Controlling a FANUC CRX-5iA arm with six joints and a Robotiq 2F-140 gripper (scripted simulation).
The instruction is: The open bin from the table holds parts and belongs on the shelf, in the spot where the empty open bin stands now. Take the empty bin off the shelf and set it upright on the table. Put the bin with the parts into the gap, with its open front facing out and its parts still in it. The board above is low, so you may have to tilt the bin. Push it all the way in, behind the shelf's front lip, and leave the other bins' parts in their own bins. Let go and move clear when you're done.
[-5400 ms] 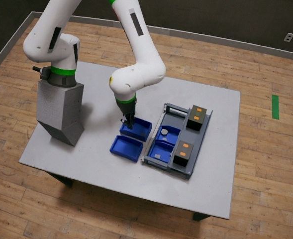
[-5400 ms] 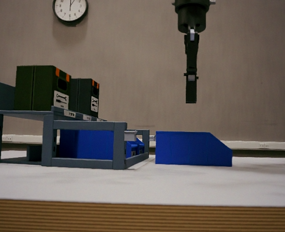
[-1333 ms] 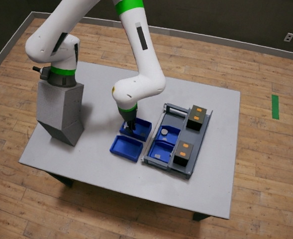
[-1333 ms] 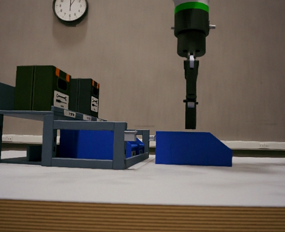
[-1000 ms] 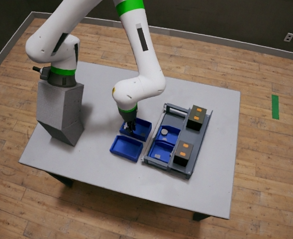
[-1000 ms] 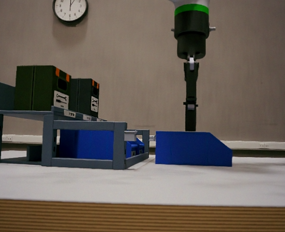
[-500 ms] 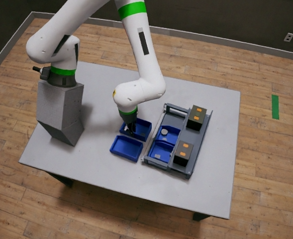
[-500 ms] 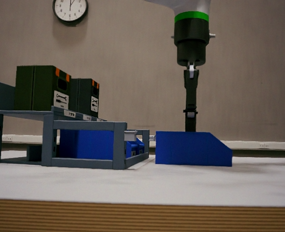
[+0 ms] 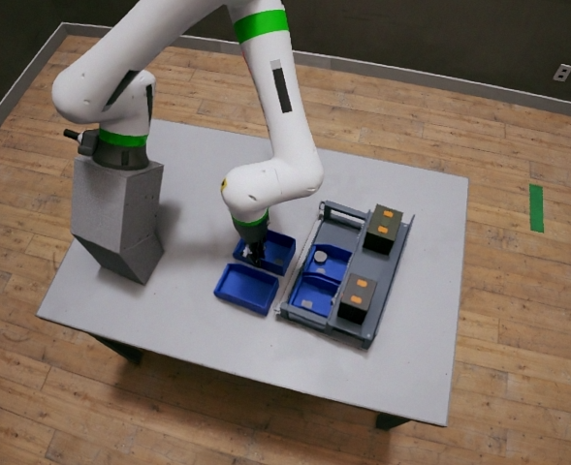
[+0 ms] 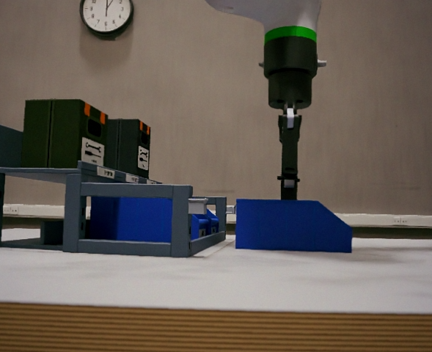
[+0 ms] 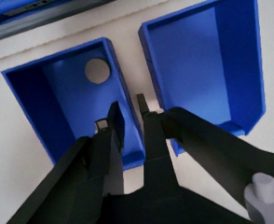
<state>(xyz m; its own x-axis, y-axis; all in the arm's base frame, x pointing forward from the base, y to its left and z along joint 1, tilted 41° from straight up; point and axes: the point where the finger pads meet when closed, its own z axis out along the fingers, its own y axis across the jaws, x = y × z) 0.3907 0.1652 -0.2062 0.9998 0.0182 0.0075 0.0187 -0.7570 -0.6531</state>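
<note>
My gripper is now 24 cm short of the grey shelf, 7 cm to the right of it and 1 cm above it.
</note>
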